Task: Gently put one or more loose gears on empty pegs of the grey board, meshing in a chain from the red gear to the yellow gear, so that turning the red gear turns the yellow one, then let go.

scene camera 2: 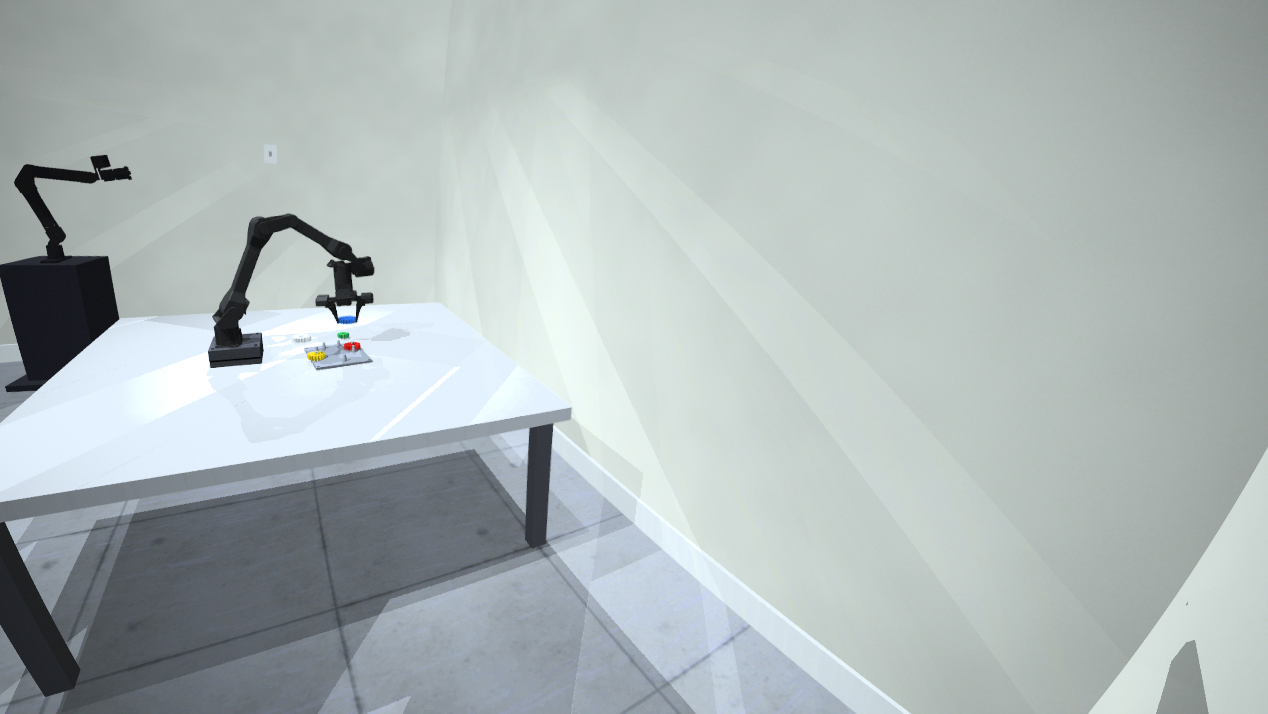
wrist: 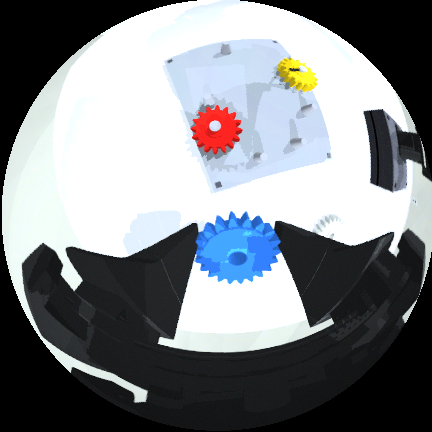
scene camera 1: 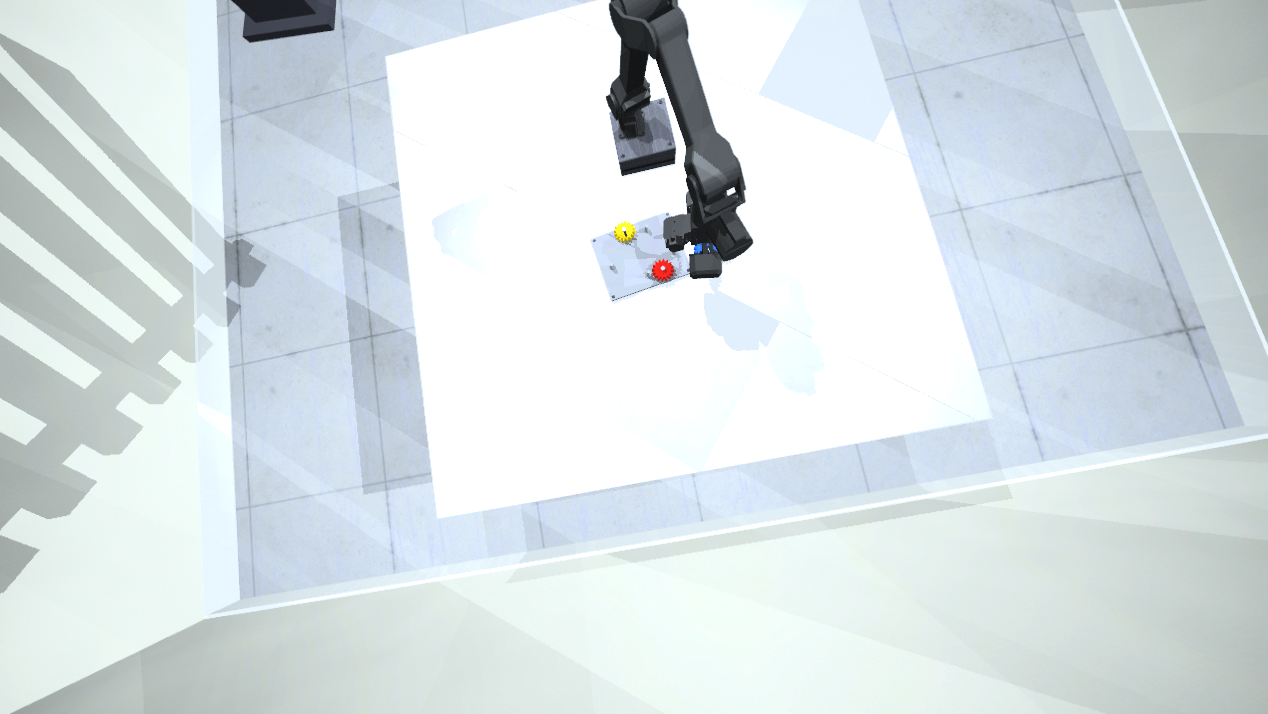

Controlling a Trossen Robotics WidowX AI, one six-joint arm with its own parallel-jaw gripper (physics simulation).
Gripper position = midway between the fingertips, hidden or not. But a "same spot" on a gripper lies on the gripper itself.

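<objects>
My gripper is visible to me in scene camera 2 and in the wrist view, and it is the same spot on the gripper that I see at [scene camera 2: 331,305] and at [wrist: 378,261]. I can see my gripper in scene camera 1 [699,251] as well.
</objects>
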